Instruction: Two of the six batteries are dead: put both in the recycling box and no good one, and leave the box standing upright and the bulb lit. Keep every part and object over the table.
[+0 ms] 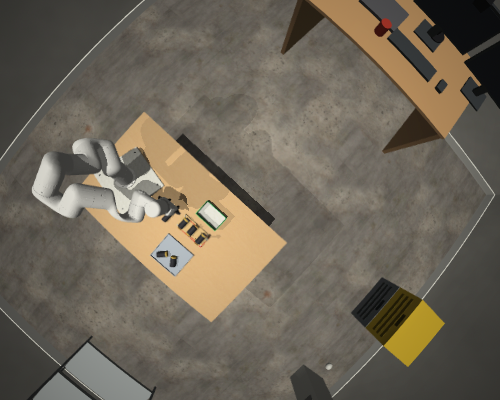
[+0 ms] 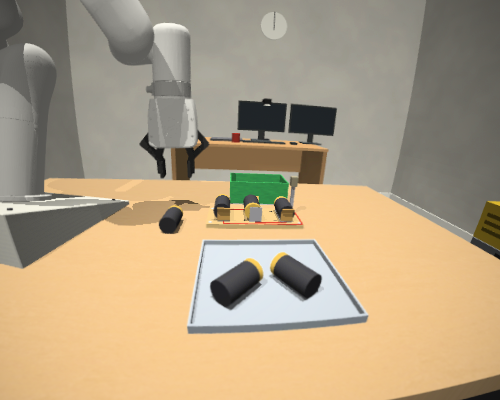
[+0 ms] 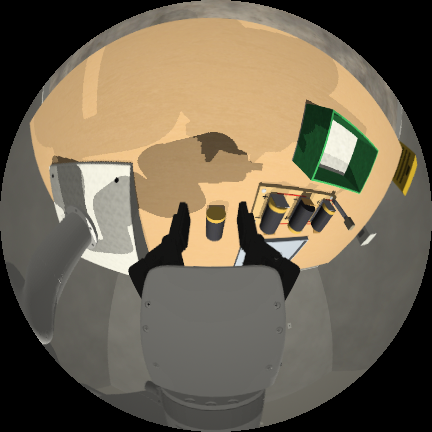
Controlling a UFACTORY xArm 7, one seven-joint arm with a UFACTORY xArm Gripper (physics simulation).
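Frame: origin at the arm's base, x right, y ahead, z up, level; centimetres.
Where they show: gripper, between the fingertips: [image 1: 173,204] [image 2: 176,176] [image 3: 212,210]; arm's base, origin of its link: [image 1: 125,177] [image 2: 18,198] [image 3: 80,226].
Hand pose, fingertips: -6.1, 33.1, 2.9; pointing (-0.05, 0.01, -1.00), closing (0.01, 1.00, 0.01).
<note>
Things, the pixels of their top centre, and the offset from my fingertips, as dx, dy, dz. "spot": a spot on its surface instead. Level surfaces: height alone.
- loose black battery, centre of its top: [image 3: 214,231] [image 2: 171,210] +9.5, -0.1, -4.6
- holder board, a spot on its surface: [image 2: 215,226] spot: +10.6, +8.6, -7.5
- grey tray, centre of its top: [image 2: 269,271] [image 3: 268,258] [image 1: 171,255] +26.8, +15.6, -6.8
- green box, centre of its top: [image 3: 353,161] [image 2: 257,177] [image 1: 211,216] -7.4, +20.4, -2.0
- thin post with a grey block, a spot on its surface: [image 3: 348,221] [image 2: 290,180] spot: +3.5, +25.8, +0.1
- wooden table's, height of its surface: dz -8.0
My gripper [image 2: 176,175] [image 3: 212,210] is open and empty, above a loose black battery [image 2: 171,220] [image 3: 215,227] with a yellow band that lies on the table. The holder board [image 2: 215,226] carries three batteries side by side: one [image 2: 222,206] [image 3: 272,217], a middle one [image 2: 251,202] [image 3: 301,216] and one [image 2: 283,207] [image 3: 323,217]. Two batteries [image 2: 236,282] [image 2: 296,275] lie in the grey tray [image 2: 265,312] [image 1: 172,244]. The green box [image 1: 212,215] [image 2: 259,192] [image 3: 316,132] stands upright behind the holder; no battery shows in it. Whether a bulb is lit, I cannot tell.
A thin post with a grey block [image 2: 294,181] [image 3: 348,221] rises at the holder's right end. The arm's pale base plate [image 2: 55,215] [image 3: 112,215] is left of the loose battery. The wooden table's [image 1: 240,270] near edge lies beyond the tray.
</note>
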